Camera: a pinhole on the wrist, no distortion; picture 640 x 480 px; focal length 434.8 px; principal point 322.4 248.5 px. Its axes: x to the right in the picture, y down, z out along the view. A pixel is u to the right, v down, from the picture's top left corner.
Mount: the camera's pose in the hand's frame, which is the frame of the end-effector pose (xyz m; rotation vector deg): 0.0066 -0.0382 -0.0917 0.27 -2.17 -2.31
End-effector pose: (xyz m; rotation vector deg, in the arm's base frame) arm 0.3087 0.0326 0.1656 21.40 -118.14 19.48
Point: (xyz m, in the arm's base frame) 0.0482 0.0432 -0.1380
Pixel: 187.1 419.1
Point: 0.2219 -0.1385 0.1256
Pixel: 382.4 110.0
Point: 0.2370 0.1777 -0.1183
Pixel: outside the picture
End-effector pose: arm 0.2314 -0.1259 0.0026 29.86 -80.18 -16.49
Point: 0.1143 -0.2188 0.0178
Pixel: 404.6 213.5
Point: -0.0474 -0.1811 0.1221
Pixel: 423.7 348.5
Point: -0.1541 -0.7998 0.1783
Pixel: outside the picture
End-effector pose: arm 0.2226 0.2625 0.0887 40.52 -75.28 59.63
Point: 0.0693 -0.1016 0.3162
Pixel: 466.3 254.6
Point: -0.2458 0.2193 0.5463
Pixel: outside the picture
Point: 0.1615 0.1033 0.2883
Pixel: 581.4 263.1
